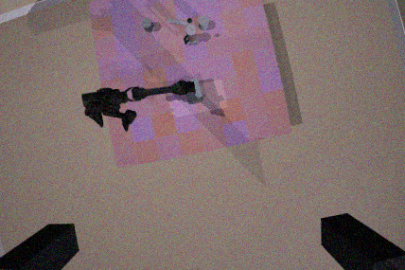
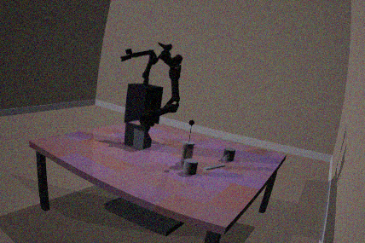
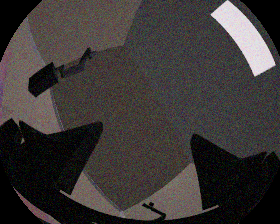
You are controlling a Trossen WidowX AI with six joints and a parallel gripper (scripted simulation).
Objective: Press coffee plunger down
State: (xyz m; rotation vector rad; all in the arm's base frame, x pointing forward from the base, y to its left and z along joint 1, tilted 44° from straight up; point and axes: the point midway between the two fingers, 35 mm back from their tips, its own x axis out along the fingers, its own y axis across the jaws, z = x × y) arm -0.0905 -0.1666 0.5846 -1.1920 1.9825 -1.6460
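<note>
Now: gripper tip 57 cm short of the coffee press, 51 cm above it and 29 cm to the left of it.
</note>
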